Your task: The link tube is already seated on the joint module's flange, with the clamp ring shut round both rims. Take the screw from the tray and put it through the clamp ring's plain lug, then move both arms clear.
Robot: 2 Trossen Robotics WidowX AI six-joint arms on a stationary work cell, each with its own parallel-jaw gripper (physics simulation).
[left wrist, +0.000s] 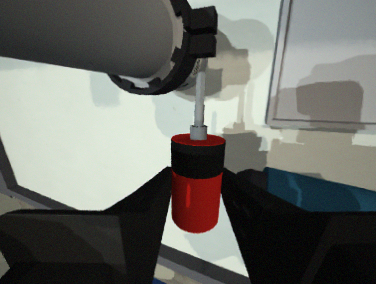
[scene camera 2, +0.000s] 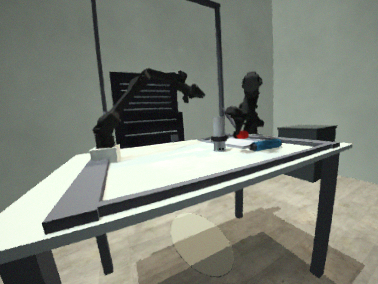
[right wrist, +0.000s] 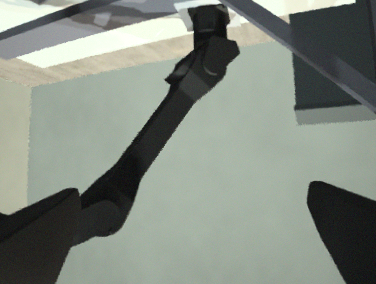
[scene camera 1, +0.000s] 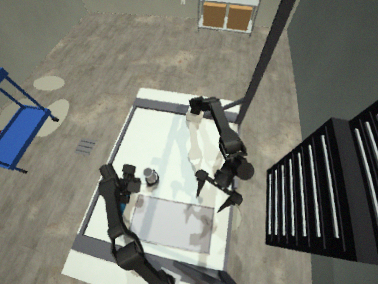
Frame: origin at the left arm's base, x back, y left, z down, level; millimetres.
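Seen in the pictures: left gripper, fingertip midpoint: [left wrist: 195, 172] [scene camera 2: 239, 136]; right gripper, fingertip midpoint: [scene camera 2: 204, 96] [right wrist: 195, 196] [scene camera 1: 206, 205]; left arm's base at its link origin: [scene camera 2: 252, 133] [right wrist: 209, 15] [scene camera 1: 167, 283]; right arm's base at its link origin: [scene camera 2: 105, 147] [scene camera 1: 196, 110].
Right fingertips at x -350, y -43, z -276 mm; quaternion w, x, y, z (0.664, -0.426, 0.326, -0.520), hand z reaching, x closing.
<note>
Offsets run from my right fingertips to a thing's top centre. "pt": to the spot under its first point.
The grey link tube {dz +142, dx -64, dy +313 mm} [scene camera 1: 148, 172] [scene camera 2: 218, 124] [left wrist: 85, 35] stands upright on the joint module {dz +238, dx -64, dy +313 mm} [scene camera 2: 220, 146]. The black clamp ring {pt dz +239, dx -79, dy +345 mm} [scene camera 2: 219, 138] [left wrist: 172, 82] is round the joint; its two block lugs {dz +236, dx -21, dy +312 mm} [left wrist: 202, 45] sit side by side. My left gripper [scene camera 1: 132, 178] [left wrist: 195, 172] is shut on the screw {dz +206, dx -6, dy +375 mm} [scene camera 2: 242, 134] [left wrist: 196, 200], which has a red and black head and a grey shaft. The shaft points at the lower lug in the left wrist view, its tip close below it; contact is unclear. My right gripper [scene camera 1: 209, 202] [scene camera 2: 196, 95] [right wrist: 195, 196] is open and empty, high above the table.
The shallow grey tray {dz +286, dx +104, dy +128 mm} [scene camera 1: 172, 222] [left wrist: 325, 30] lies beside the joint module. A blue cylinder-like tool {pt dz +265, dx +130, dy +396 mm} [scene camera 1: 122, 206] [scene camera 2: 266, 145] [left wrist: 320, 192] lies near the left gripper. A dark frame post [scene camera 2: 220, 65] rises behind the table. Dark rails [scene camera 2: 200, 185] edge the table.
</note>
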